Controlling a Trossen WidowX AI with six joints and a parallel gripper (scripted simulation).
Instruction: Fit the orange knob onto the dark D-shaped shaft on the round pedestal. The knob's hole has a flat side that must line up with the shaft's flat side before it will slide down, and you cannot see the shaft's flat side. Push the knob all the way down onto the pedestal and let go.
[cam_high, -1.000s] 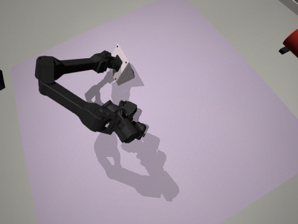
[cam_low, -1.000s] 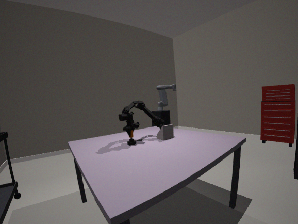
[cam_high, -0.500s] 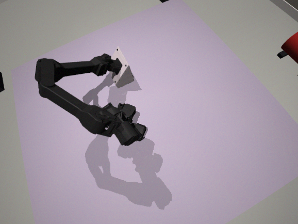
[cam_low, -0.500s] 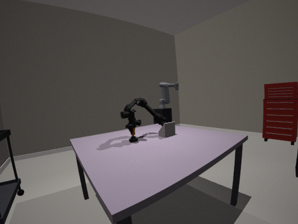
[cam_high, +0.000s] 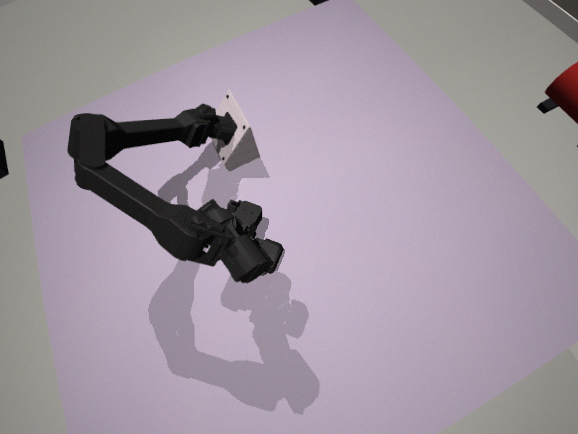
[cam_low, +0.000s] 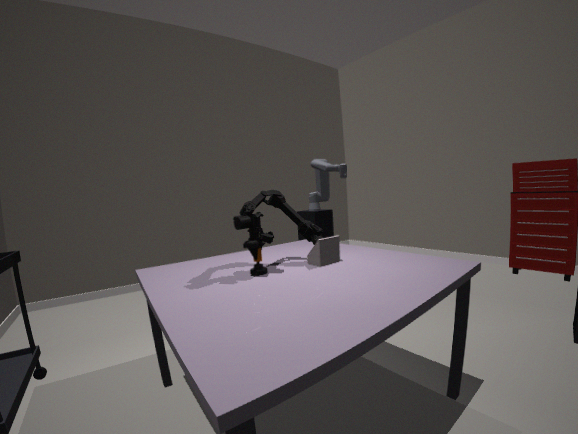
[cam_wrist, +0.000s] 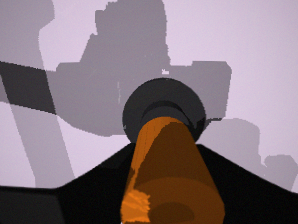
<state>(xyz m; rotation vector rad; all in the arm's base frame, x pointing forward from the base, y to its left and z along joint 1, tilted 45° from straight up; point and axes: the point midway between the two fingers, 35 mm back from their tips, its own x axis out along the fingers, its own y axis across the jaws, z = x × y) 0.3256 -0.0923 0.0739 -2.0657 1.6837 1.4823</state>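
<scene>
Now: gripper tip 20 mm below the orange knob. Round my gripper tip: dark pedestal 40 mm below.
</scene>
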